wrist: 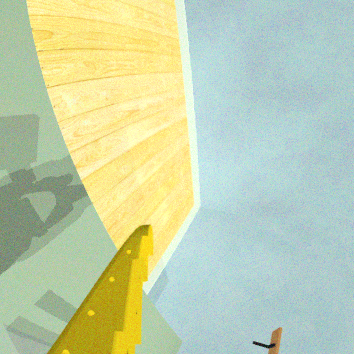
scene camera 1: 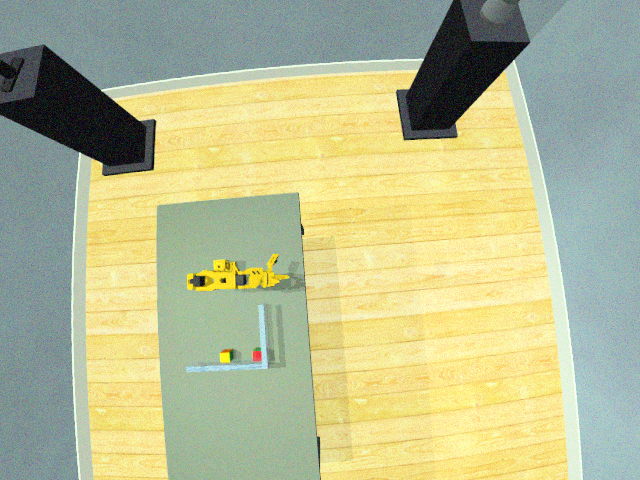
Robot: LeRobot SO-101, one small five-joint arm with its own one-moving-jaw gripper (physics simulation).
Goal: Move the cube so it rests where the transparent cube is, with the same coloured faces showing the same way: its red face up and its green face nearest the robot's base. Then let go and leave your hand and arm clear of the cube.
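Places are measured from the arm's base along level axes (x ahead, y left, z up), in millimetres.
Pixels of known places: hand, tool point: (wrist: 151, 235) (scene camera 1: 288, 276).
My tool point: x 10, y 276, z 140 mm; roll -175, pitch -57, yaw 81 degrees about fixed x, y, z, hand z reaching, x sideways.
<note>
Behind a point stands the place of what it marks.
The solid cube (scene camera 1: 226, 355) {y -3, x 304, z 40 mm} stands on the table with its yellow face up, an orange-red face on its far side and a green face to the right. The transparent cube (scene camera 1: 257, 354) {y 121, x 306, z 40 mm} shows red up and green on its far side, towards the arm. It is to the right of the solid cube, in the corner of the pale walls. My gripper (scene camera 1: 281, 266) {y 276, x 10, z 140 mm} is open and empty, raised well away from both cubes, near the table's right edge. In the wrist view the notched fixed jaw (wrist: 117, 295) shows; the moving jaw and the cubes do not.
A pale blue bar (scene camera 1: 262, 330) {y 153, x 210, z 60 mm} runs along the right of the transparent cube. Another bar (scene camera 1: 222, 367) {y -12, x 341, z 60 mm} runs along the near side of both cubes and meets it at a corner. The grey-green table (scene camera 1: 232, 423) {y -16, x 595, z 0 mm} ends at the right beside the wooden floor (scene camera 1: 413, 310). Two dark pillars stand beyond.
</note>
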